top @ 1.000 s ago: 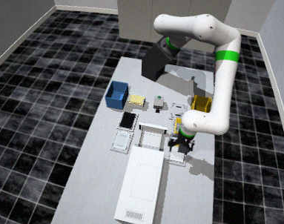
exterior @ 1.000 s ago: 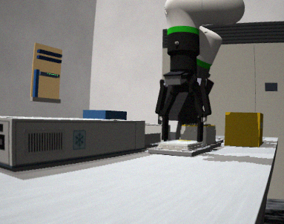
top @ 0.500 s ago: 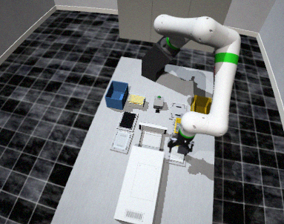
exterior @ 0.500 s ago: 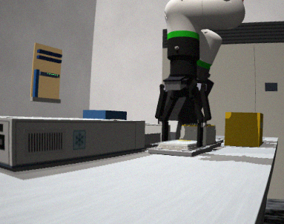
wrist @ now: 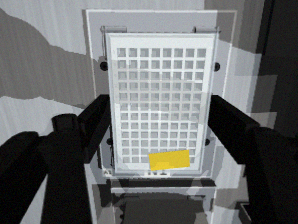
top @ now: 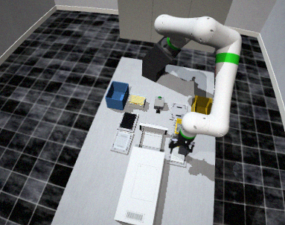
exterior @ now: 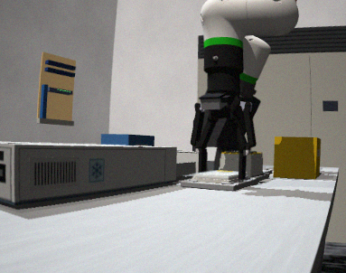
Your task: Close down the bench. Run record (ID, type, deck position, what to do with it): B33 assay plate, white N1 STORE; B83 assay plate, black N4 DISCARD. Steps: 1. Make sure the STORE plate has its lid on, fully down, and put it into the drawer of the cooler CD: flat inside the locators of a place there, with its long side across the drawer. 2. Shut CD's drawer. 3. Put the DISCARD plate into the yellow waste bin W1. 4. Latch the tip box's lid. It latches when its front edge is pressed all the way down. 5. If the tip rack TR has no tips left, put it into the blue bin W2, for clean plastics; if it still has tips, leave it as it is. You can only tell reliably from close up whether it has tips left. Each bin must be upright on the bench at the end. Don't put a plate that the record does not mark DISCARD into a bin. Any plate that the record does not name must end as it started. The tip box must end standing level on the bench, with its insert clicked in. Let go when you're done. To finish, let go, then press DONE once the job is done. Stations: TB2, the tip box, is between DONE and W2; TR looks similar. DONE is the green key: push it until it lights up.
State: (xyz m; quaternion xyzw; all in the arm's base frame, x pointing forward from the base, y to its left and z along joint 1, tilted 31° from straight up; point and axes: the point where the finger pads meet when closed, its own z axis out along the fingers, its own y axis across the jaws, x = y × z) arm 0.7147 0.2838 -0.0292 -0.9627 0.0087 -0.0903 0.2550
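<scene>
Right now the clear plate lid is 20 mm below my hand. Also, from my hand: yellow-topped tip holder (180 mm behind, 20 mm to the right, 10 mm above); cooler drawer (190 mm to the right); white plate (20 mm below).
</scene>
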